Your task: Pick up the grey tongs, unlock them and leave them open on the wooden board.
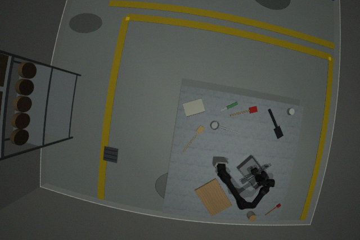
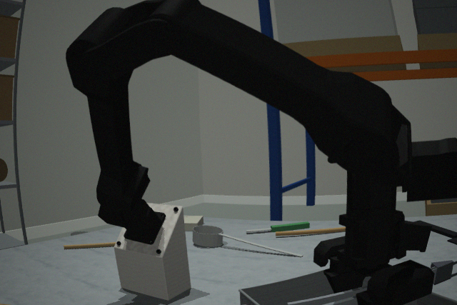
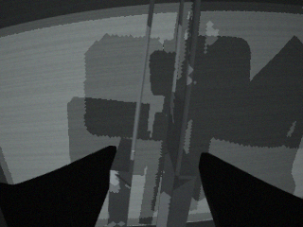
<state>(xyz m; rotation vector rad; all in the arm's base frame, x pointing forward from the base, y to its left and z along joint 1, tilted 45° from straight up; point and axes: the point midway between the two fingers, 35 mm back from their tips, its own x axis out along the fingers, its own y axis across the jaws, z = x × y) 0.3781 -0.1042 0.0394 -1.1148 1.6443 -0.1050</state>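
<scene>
Now: the roasting tin 10 mm to the left of my gripper tip. Round my gripper tip: red-headed spatula: 150 mm behind, 600 mm to the left, 20 mm below; then black spatula: 180 mm ahead, 490 mm to the left, 30 mm below; then wooden board: 360 mm behind, 300 mm to the right, 20 mm below.
</scene>
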